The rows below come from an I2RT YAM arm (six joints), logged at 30 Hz.
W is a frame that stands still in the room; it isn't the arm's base.
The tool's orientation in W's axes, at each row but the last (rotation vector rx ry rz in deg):
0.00, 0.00, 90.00
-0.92, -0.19, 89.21
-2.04, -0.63, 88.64
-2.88, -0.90, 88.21
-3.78, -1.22, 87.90
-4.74, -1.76, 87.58
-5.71, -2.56, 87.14
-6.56, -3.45, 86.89
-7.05, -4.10, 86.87
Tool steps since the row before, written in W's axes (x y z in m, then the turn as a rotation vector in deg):
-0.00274, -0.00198, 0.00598, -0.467, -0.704, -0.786
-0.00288, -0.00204, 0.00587, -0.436, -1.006, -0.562
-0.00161, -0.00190, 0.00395, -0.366, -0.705, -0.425
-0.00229, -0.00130, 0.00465, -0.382, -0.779, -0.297
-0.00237, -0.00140, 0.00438, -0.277, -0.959, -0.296
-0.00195, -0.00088, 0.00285, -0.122, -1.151, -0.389
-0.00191, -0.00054, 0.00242, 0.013, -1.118, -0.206
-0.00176, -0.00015, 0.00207, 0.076, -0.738, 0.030
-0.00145, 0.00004, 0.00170, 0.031, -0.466, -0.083
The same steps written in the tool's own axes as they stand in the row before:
-0.00198, 0.00274, 0.00598, -0.704, 0.467, -0.786
-0.00213, 0.00278, 0.00589, -1.007, 0.429, -0.565
-0.00200, 0.00145, 0.00396, -0.707, 0.362, -0.425
-0.00147, 0.00205, 0.00471, -0.784, 0.370, -0.298
-0.00161, 0.00207, 0.00446, -0.960, 0.259, -0.308
-0.00105, 0.00170, 0.00295, -1.142, 0.104, -0.419
-0.00071, 0.00165, 0.00256, -1.109, -0.046, -0.248
-0.00031, 0.00151, 0.00225, -0.733, -0.116, -0.006
-0.00009, 0.00123, 0.00187, -0.461, -0.044, -0.103

